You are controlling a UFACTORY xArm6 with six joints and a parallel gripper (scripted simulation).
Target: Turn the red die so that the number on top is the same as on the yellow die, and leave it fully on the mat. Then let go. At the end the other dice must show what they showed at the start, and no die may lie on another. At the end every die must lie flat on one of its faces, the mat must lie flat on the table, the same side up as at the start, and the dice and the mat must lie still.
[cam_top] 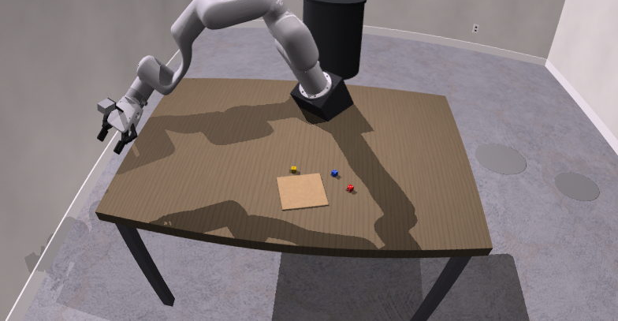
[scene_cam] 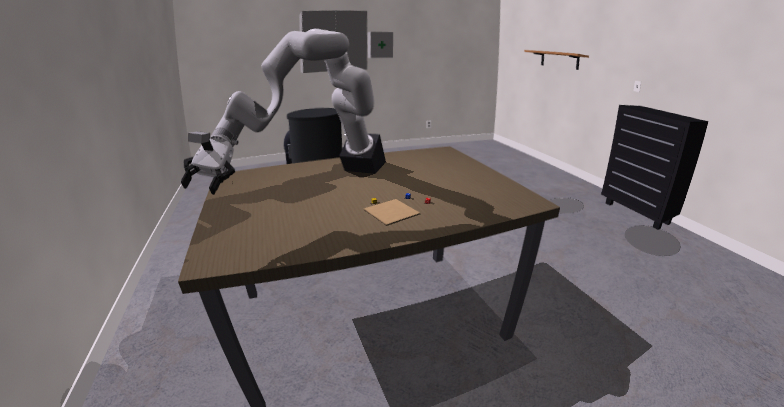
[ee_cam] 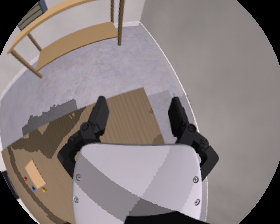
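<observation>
Right now the yellow die is 150 mm behind my hand, 570 mm to the left of it and 210 mm below it. The rest, counted from my hand: red die: 70 mm behind, 750 mm to the left, 210 mm below; then tan mat: 60 mm behind, 600 mm to the left, 220 mm below; then blue die: 140 mm behind, 710 mm to the left, 210 mm below.
</observation>
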